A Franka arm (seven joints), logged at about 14 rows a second.
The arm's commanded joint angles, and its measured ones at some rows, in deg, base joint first. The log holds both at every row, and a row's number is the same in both.
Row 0, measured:
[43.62, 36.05, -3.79, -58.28, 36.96, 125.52, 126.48]
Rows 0 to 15, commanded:
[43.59, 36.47, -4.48, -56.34, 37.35, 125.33, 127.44]
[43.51, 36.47, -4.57, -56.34, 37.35, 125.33, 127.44]
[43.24, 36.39, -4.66, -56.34, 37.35, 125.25, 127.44]
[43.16, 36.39, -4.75, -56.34, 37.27, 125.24, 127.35]
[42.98, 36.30, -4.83, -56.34, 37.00, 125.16, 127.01]
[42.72, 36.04, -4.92, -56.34, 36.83, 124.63, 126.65]
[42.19, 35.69, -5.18, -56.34, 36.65, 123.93, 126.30]
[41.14, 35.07, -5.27, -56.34, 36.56, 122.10, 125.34]
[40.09, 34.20, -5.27, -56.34, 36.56, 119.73, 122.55]
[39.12, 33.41, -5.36, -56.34, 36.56, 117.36, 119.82]
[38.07, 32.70, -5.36, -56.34, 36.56, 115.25, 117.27]
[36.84, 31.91, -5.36, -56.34, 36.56, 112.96, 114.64]
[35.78, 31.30, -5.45, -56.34, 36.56, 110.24, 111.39]
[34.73, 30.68, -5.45, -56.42, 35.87, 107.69, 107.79]
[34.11, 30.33, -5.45, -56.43, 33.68, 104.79, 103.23]
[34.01, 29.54, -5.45, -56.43, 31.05, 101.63, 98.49]
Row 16, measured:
[34.54, 31.09, -5.93, -56.03, 34.59, 105.68, 105.06]
